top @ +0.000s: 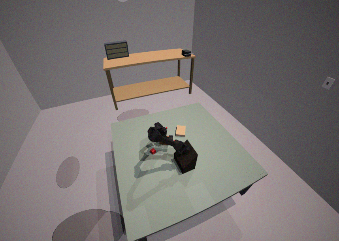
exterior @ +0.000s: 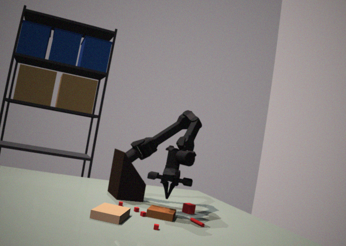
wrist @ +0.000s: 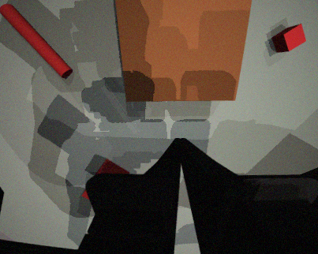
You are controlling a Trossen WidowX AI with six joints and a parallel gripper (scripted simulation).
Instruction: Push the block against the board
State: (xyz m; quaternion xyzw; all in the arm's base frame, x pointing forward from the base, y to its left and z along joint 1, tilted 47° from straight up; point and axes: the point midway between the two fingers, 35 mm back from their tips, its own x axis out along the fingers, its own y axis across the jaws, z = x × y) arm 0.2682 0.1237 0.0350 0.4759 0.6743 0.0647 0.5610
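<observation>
The board lies 110 mm ahead of my gripper tip, 270 mm to the right of it and 40 mm below it. From my gripper tip the other things lie so: square block (60 mm ahead, 50 mm to the right, 40 mm below); red stick (150 mm ahead, 70 mm to the left, 50 mm below); red cube (20 mm behind, 130 mm to the left, 40 mm below).
</observation>
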